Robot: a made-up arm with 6 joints.
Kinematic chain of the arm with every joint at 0, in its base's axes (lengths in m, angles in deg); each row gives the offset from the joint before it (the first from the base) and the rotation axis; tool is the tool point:
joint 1: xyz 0 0 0.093 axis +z
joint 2: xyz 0 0.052 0 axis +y
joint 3: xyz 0 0 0.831 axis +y
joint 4: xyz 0 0 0.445 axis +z
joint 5: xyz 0 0 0 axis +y
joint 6: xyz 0 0 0.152 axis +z
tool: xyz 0 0 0
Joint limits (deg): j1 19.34..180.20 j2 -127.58..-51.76 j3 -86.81..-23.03 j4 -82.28..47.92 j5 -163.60..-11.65 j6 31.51..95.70
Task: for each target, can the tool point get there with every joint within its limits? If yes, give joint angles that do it. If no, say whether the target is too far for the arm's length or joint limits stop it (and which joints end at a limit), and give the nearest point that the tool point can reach.
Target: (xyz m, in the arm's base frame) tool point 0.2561 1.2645 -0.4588
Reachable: no: joint limits stop it (at a limit: joint 1, joint 3, joint 4) | nearest point 0.3702 0.0611 -0.6916 | short by 1.231 m
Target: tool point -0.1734 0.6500 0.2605
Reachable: no: joint limits stop it (at a limit: joint 1, joint 2, joint 3) | nearest point -0.8155 -0.1463 0.2720 | short by 1.023 m
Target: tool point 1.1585 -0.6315 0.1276
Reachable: yes | joints 152.00 -71.64 -34.25 27.62 -32.93 87.18
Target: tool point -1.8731 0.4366 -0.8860
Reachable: no: too far | nearest point -1.1333 -0.2096 -0.5940 | short by 1.025 m
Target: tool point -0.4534 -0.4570 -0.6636
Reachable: yes | joints 52.03 -120.46 -56.17 -14.08 -139.02 45.30
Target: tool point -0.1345 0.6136 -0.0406
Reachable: no: joint limits stop it (at a limit: joint 1, joint 2, joint 3) | nearest point -0.3629 0.0152 -0.6741 | short by 0.901 m
